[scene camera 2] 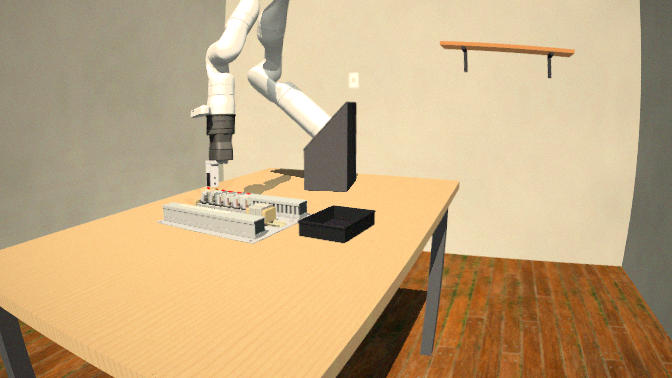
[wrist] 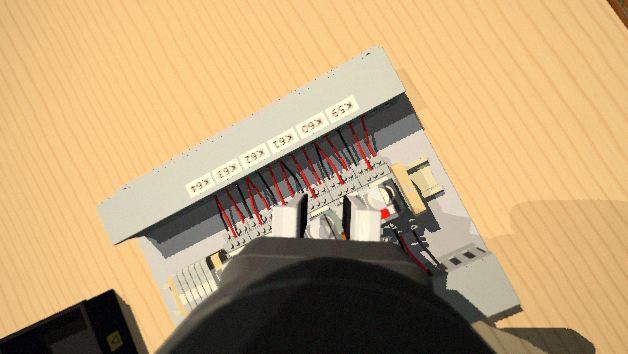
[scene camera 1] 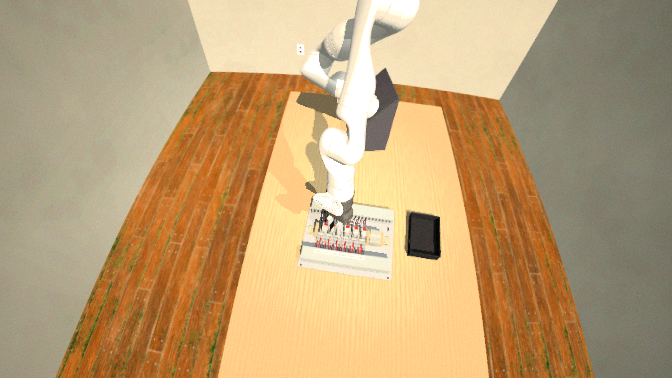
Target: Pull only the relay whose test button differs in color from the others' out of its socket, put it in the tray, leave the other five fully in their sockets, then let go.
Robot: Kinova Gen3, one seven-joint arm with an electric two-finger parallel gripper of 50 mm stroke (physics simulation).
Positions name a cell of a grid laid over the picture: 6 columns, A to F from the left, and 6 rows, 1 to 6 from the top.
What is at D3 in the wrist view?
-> A relay panel.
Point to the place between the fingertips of my gripper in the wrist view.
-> D4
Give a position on a relay panel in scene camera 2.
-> C4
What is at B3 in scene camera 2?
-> My gripper.
